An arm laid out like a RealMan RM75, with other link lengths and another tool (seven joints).
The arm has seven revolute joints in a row. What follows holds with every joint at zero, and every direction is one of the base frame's.
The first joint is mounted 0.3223 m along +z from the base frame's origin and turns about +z.
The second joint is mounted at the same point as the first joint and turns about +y.
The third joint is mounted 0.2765 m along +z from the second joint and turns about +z.
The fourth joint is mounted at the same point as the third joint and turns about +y.
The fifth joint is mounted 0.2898 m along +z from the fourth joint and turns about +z.
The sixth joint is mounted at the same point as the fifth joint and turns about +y.
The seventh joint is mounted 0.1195 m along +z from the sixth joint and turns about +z.
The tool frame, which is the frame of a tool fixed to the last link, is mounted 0.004 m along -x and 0.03 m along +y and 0.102 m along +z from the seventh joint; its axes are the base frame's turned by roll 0, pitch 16.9 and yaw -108.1 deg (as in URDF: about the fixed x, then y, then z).
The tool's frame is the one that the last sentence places.
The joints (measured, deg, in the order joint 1, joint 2, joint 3, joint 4, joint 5, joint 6, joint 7), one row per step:
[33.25, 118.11, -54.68, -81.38, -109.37, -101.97, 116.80]
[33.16, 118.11, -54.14, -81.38, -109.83, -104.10, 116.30]
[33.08, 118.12, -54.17, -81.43, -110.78, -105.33, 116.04]
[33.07, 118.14, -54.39, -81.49, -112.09, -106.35, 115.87]
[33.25, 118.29, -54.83, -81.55, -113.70, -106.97, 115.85]
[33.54, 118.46, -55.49, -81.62, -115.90, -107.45, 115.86]
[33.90, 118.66, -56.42, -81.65, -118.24, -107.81, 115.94]
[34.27, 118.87, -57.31, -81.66, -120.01, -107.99, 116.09]
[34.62, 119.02, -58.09, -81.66, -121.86, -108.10, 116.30]
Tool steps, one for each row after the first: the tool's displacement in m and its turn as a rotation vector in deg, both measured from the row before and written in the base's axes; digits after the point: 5 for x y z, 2 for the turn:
[0.00497, -0.00675, 0.00066, -1.38, -0.74, 0.50]
[0.00461, -0.00402, -0.00172, -0.98, -1.19, 0.12]
[0.00477, -0.00318, -0.00270, -0.92, -1.53, -0.03]
[0.00337, -0.00175, -0.00428, -0.78, -1.68, -0.11]
[0.00413, -0.00099, -0.00554, -0.74, -2.27, -0.21]
[0.00374, -0.00091, -0.00660, -0.83, -2.47, -0.17]
[0.00172, -0.00066, -0.00580, -0.70, -1.89, -0.04]
[0.00247, -0.00002, -0.00488, -0.49, -1.95, -0.20]

